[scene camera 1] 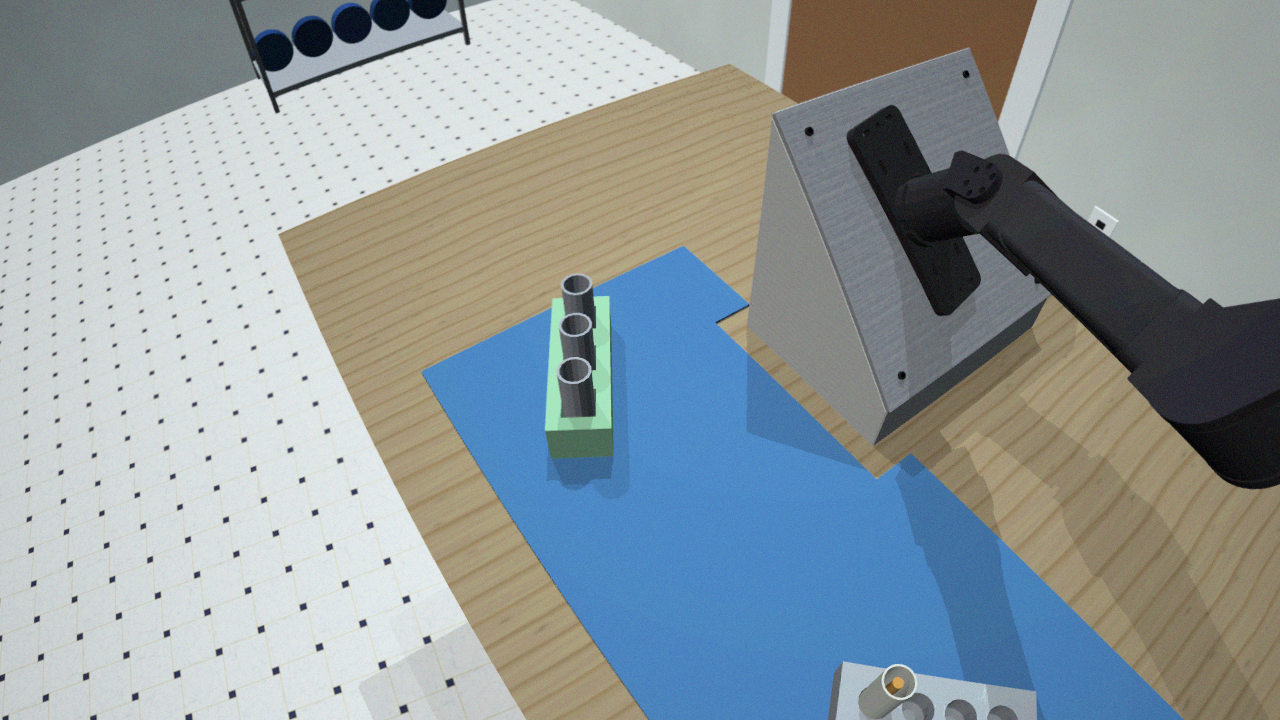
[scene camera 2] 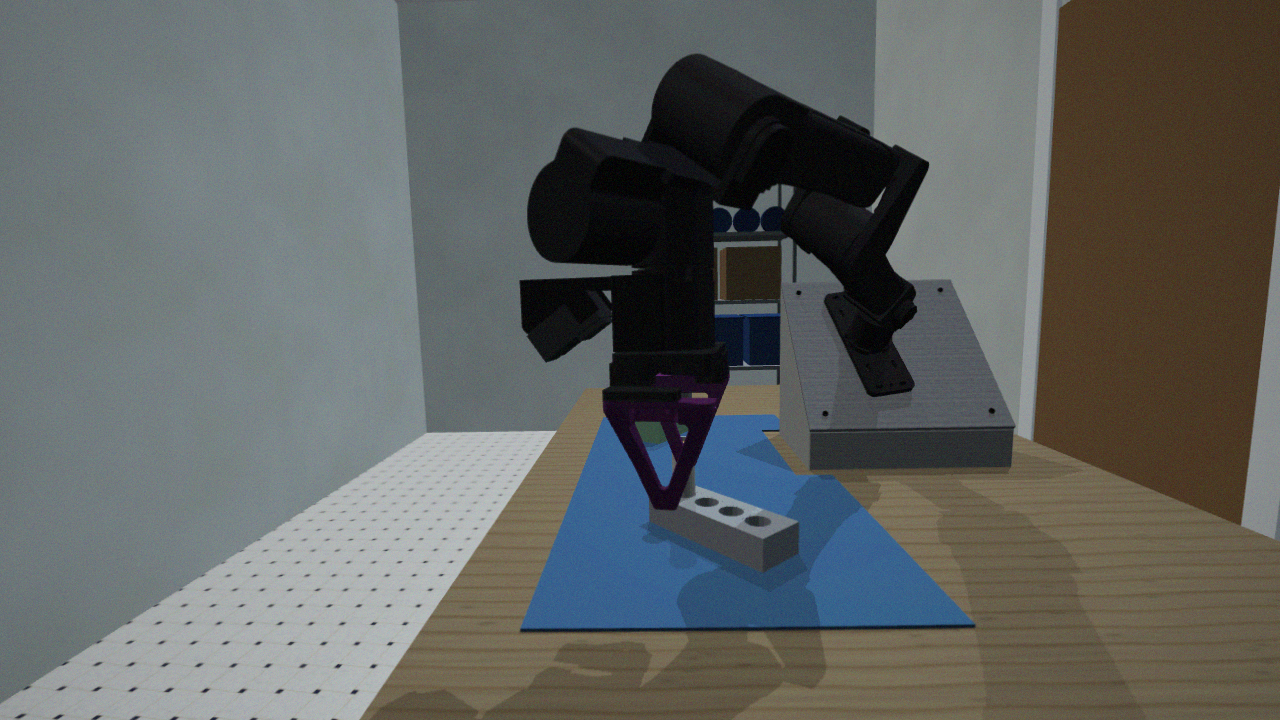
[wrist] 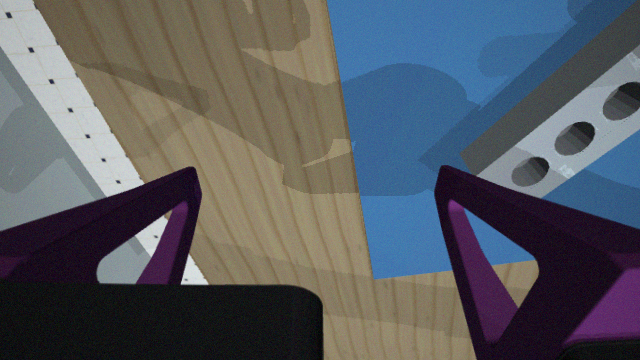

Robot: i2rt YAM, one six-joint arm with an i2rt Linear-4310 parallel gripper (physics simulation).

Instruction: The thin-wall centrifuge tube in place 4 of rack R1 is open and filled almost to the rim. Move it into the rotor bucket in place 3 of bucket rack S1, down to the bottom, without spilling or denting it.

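Places are measured from the arm's base along level axes (x back, y left, z down), in metres.
Where they show: gripper, fingertip midpoint: (scene camera 2: 677, 485) (wrist: 318, 179); arm's base, origin of the base link: (scene camera 1: 914, 212) (scene camera 2: 865, 341).
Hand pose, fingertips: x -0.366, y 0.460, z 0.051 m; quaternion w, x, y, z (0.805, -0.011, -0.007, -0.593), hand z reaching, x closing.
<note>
Things, the pixels of their centre, and the offset from my fingertips. Level surfaces: height alone.
- tube, body centre: (scene camera 1: 881, 697) (scene camera 2: 683, 478) dx +0.036, dy -0.208, dz +0.068 m
- pale grey rack R1, body centre: (scene camera 1: 932, 717) (wrist: 583, 110) (scene camera 2: 718, 521) dx +0.067, dy -0.167, dz +0.102 m
- green bucket rack S1, body centre: (scene camera 1: 581, 373) (scene camera 2: 669, 418) dx +0.073, dy -0.613, dz +0.096 m
- blue mat, its level: dz +0.119 m
- wooden table, its level: dz +0.122 m
The tube (scene camera 1: 878, 696) (scene camera 2: 688, 483) stands upright in an end hole of the pale grey rack R1 (scene camera 1: 1015, 701) (scene camera 2: 780, 544) (wrist: 542, 117). Its mouth is open, with orange-brown inside; the liquid level cannot be read. It does not show in the wrist view. The other rack holes in view are empty. The green bucket rack S1 (scene camera 1: 580, 443) (scene camera 2: 662, 433) holds three upright dark buckets with open tops; which is place 3 cannot be told. My purple gripper (scene camera 2: 666, 499) (wrist: 318, 179) is open and empty, above the table and mat edge, with rack R1 beyond its right finger in the wrist view.
Both racks stand on the blue mat (scene camera 1: 760, 573) (scene camera 2: 599, 591) (wrist: 412, 230) on the wooden table (scene camera 1: 420, 205) (scene camera 2: 1127, 617) (wrist: 250, 175). The grey wedge-shaped arm mount (scene camera 1: 810, 304) (scene camera 2: 913, 449) stands beside the mat. The table's edge drops to the tiled floor.
</note>
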